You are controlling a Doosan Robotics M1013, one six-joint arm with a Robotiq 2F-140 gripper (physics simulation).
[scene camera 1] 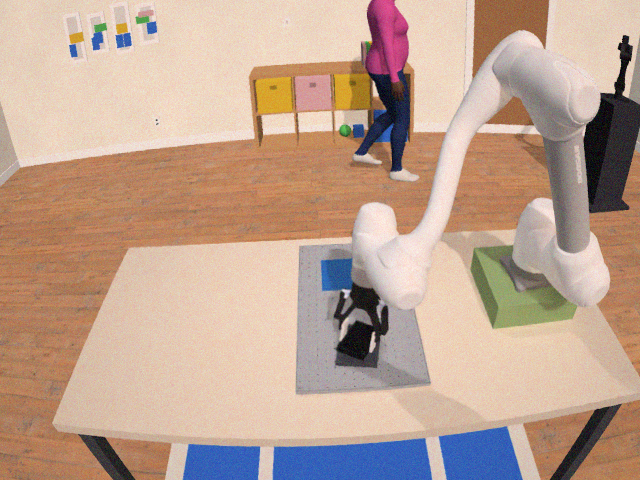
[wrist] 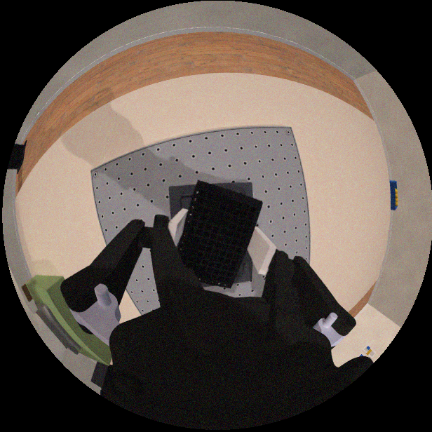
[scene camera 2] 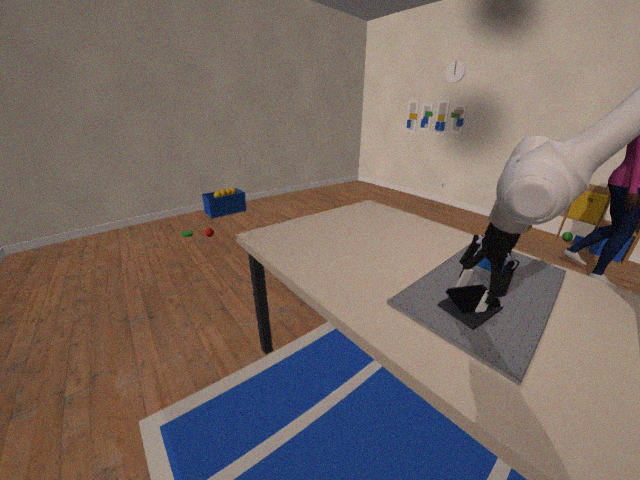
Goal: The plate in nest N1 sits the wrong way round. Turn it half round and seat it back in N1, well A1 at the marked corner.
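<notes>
The black plate point(scene camera 1: 355, 341) point(scene camera 2: 465, 297) point(wrist: 222, 235) is held above the dark grey nest point(scene camera 1: 356, 362) point(scene camera 2: 473, 321) point(wrist: 175, 195) near the front of the perforated board. My gripper point(scene camera 1: 357, 335) point(scene camera 2: 473, 293) point(wrist: 217, 228) is shut on the plate, with pale fingertips against two opposite sides. The plate is turned by a modest angle against the nest and looks tilted in the scene views. It hides most of the nest in the wrist view. The nest's marked corner and well A1 cannot be made out.
The grey perforated board point(scene camera 1: 315, 372) point(scene camera 2: 537, 310) point(wrist: 280, 150) lies on the pale table point(scene camera 1: 196, 330) point(scene camera 2: 330, 258). A blue square point(scene camera 1: 334, 274) sits at the board's back. The arm stands on a green block point(scene camera 1: 532, 312) point(wrist: 52, 290) at the right. A person point(scene camera 1: 387, 62) is behind the table.
</notes>
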